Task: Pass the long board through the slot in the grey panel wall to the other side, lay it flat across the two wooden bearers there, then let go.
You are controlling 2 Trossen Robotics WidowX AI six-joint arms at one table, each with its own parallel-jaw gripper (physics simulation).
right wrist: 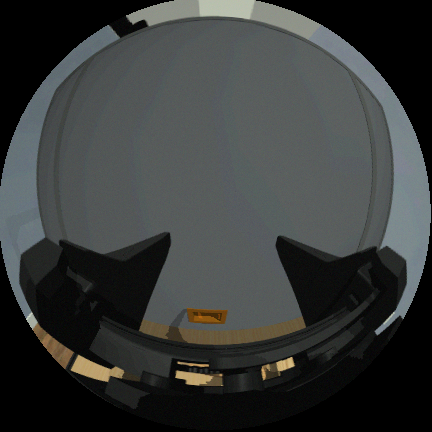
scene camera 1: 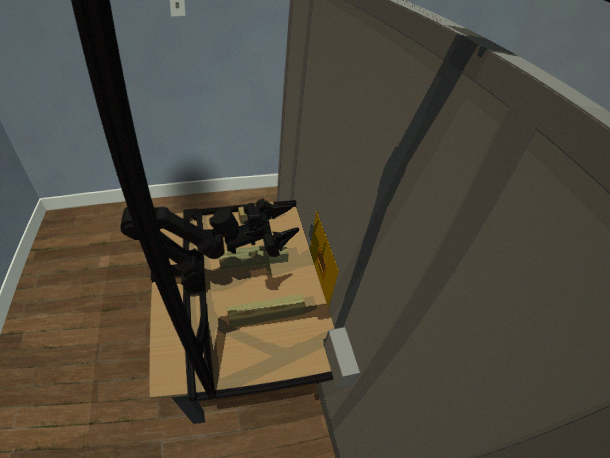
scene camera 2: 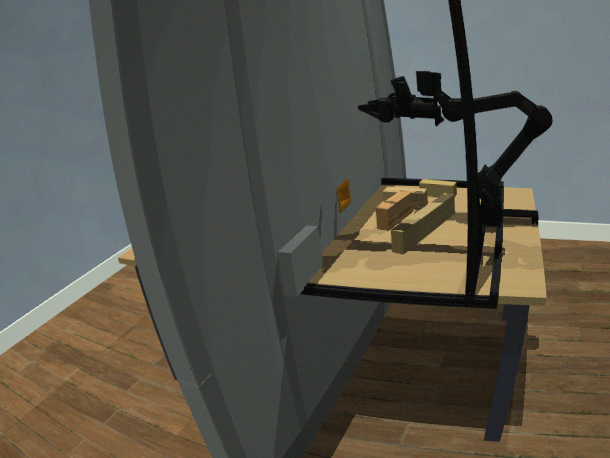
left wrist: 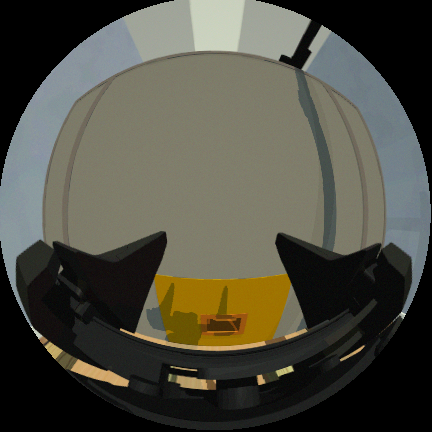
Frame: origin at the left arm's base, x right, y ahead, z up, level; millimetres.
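Where they show: left gripper, fingertip midpoint: (scene camera 1: 295, 217) (left wrist: 222, 238); right gripper, fingertip midpoint: (right wrist: 225, 240) (scene camera 2: 363, 105); left arm's base, origin of the base link: (scene camera 1: 193, 286); right arm's base, origin of the base link: (scene camera 2: 491, 222).
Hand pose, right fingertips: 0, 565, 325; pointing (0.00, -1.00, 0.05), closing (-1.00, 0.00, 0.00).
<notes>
Each offset is from my right fingertips to the top centre of the thing, as dx, dy, dz. "spot": to the spot under its first point.
The reddish-brown board @(-31, +53, -281) (scene camera 2: 391, 210) appears to lie on the table beside a pale timber in scene camera 2. The grey panel wall (scene camera 1: 410, 240) (scene camera 2: 200, 200) (left wrist: 215, 150) (right wrist: 215, 140) has an orange-rimmed slot @(spot: +55, -79, -261) (scene camera 2: 340, 201) (left wrist: 203, 326) (right wrist: 206, 322). Two pale green wooden bearers @(+132, -338, -297) (scene camera 1: 265, 311) @(spot: -75, -430, -297) (scene camera 1: 230, 259) lie apart on the table in scene camera 1. My left gripper (scene camera 1: 296, 216) (left wrist: 222, 238) is open and empty, raised above the farther bearer and facing the panel. My right gripper (scene camera 2: 360, 107) (right wrist: 225, 240) is open and empty, high above the table and board. Fingertips hide no board in the wrist views.
A yellow plate @(spot: +105, -133, -264) (scene camera 1: 328, 285) (left wrist: 265, 300) surrounds the slot on the left arm's side. A grey block (scene camera 1: 345, 352) (scene camera 2: 300, 257) juts from the panel's near part. Black frame posts (scene camera 1: 120, 140) (scene camera 2: 469, 150) rise beside both arms. Pale timbers @(+38, +161, -285) (scene camera 2: 422, 223) @(-270, +148, -300) (scene camera 2: 437, 188) lie near the board.
</notes>
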